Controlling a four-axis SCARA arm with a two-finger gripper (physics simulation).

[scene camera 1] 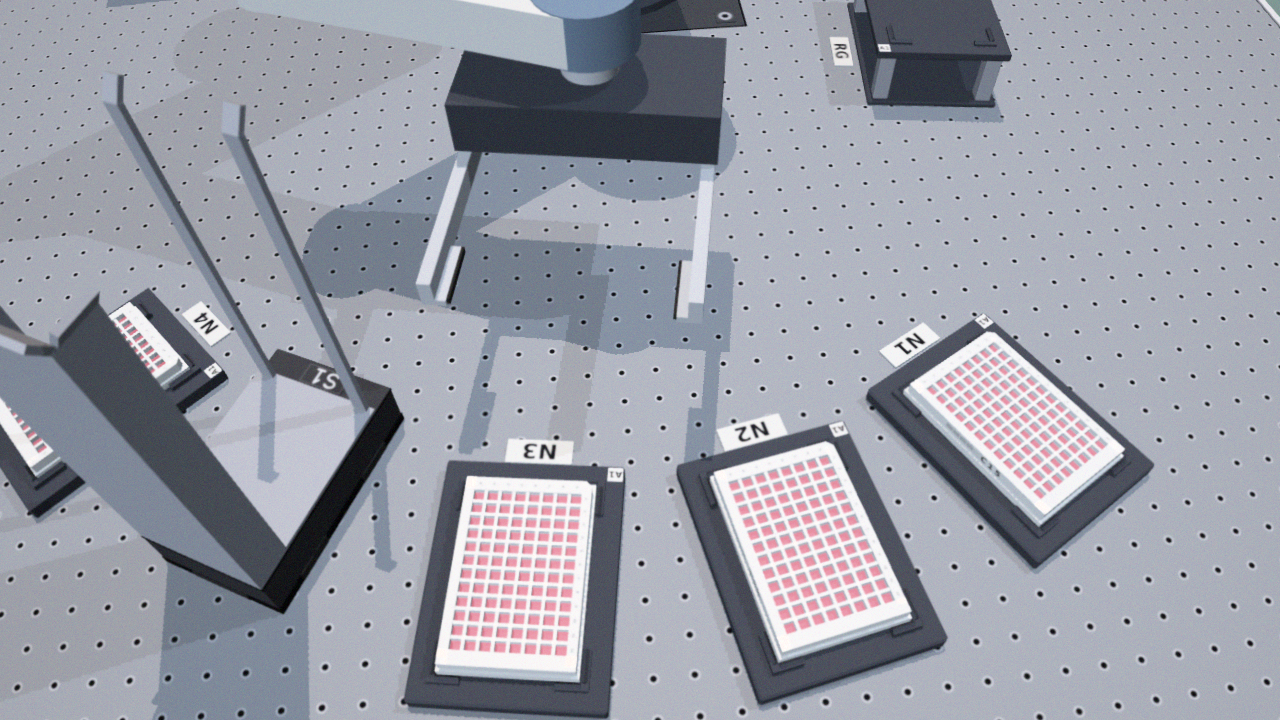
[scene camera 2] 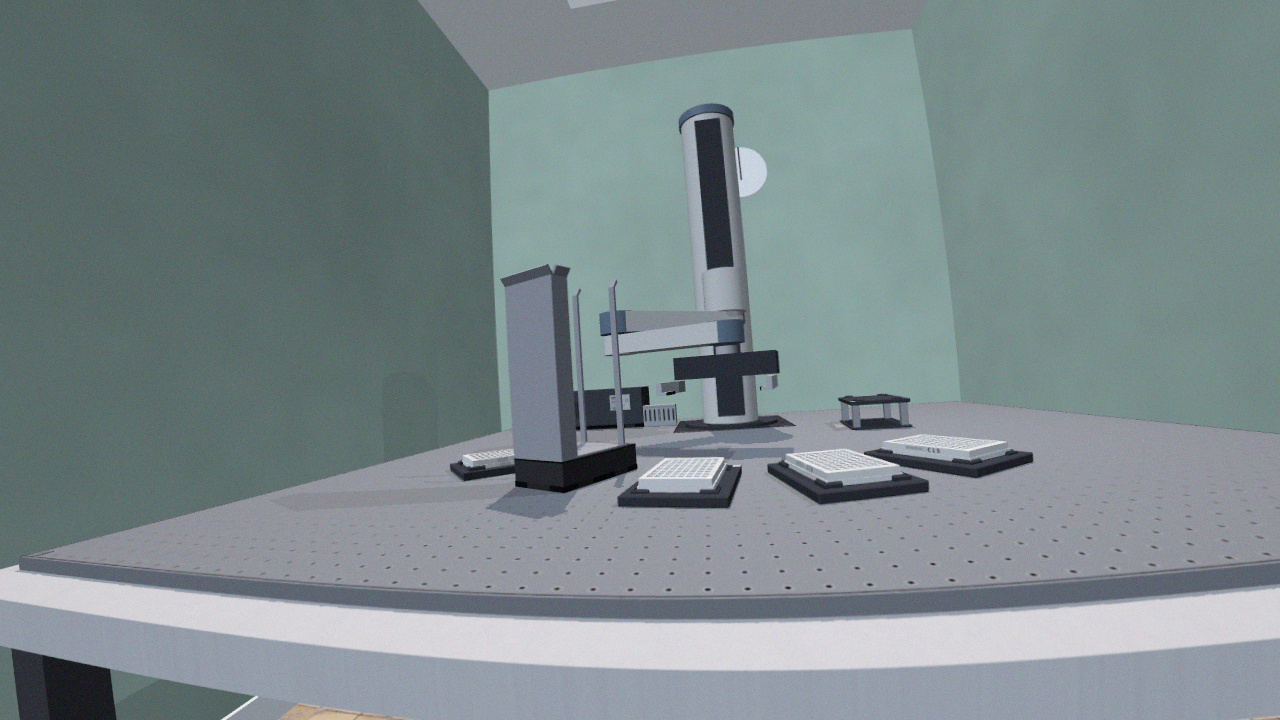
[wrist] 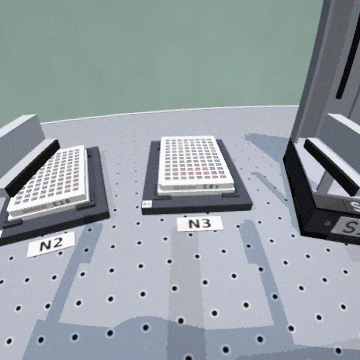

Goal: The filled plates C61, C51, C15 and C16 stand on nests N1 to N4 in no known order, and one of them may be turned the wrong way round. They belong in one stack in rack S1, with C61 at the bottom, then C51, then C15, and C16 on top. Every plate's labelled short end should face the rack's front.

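Frame: origin at the arm's base, x right, y back, z down, level; metres.
Seen in the pictures: gripper, fingertip midpoint: [scene camera 1: 558, 303] [scene camera 2: 711, 386] [wrist: 181, 126]; arm's base, origin of the base link: [scene camera 2: 731, 427].
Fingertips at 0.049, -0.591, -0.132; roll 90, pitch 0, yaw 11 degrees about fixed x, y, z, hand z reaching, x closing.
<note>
Offsets run from my fingertips to a thing's top centre, as dx, dy, dz. "spot": to the spot under its first point.
My gripper [scene camera 1: 563, 293] [scene camera 2: 720, 385] [wrist: 181, 126] is open and empty, raised above the table between rack S1 and the nests. The plate on N3 {+0.040, -0.129, +0.093} [scene camera 1: 514, 573] [scene camera 2: 684, 473] [wrist: 195, 160] has a short-end label facing the wrist camera; it seems to read C61, blurred. The plate on N2 {-0.141, -0.128, +0.093} [scene camera 1: 810, 546] [scene camera 2: 836, 464] [wrist: 52, 177] reads C16 on the short end by the N2 tag. The plate on N1 {-0.301, -0.055, +0.093} [scene camera 1: 1015, 425] [scene camera 2: 944, 445] reads C15 in scene camera 2. The plate on N4 {+0.359, +0.046, +0.093} [scene camera 1: 147, 344] [scene camera 2: 489, 458] is partly hidden by rack S1 {+0.201, -0.047, -0.173} [scene camera 1: 161, 429] [scene camera 2: 541, 367] [wrist: 305, 215]; its label is unseen. The rack's visible floor holds no plate.
The RG stand [scene camera 1: 935, 26] [scene camera 2: 872, 399] is at the back right. The arm's column [scene camera 2: 716, 197] rises behind the gripper, with a dark box {spot: +0.340, +0.625, +0.055} [scene camera 2: 595, 407] to its left. The rack has a tall panel and two upright posts {spot: +0.136, -0.014, -0.074} [scene camera 1: 295, 259] [scene camera 2: 616, 358].
</note>
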